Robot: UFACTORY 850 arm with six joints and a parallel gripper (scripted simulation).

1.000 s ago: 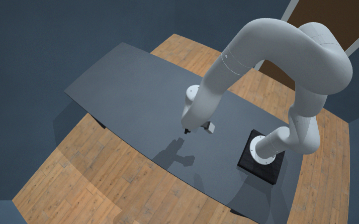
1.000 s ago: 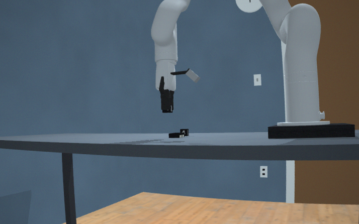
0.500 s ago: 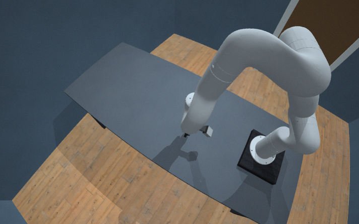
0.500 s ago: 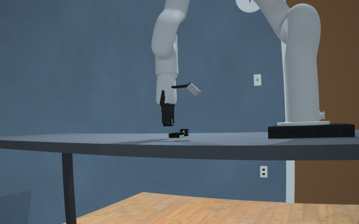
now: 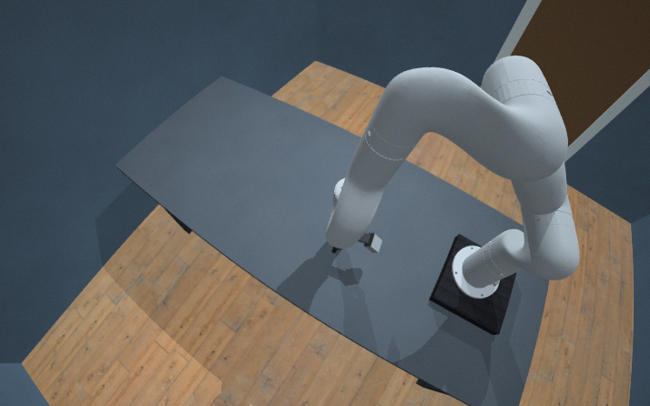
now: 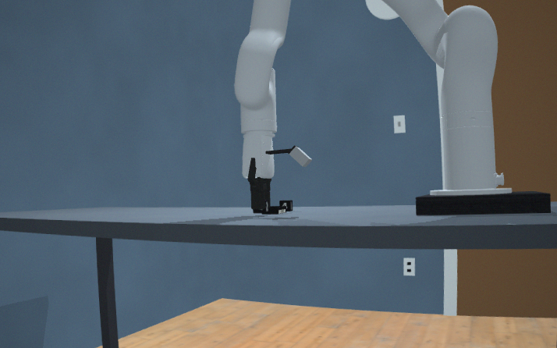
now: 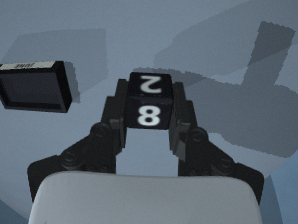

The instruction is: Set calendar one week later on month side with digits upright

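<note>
Now: the calendar cube 1 cm below my hand. Also, from my hand: black tray 10 cm to the right, 4 cm ahead, 3 cm below.
</note>
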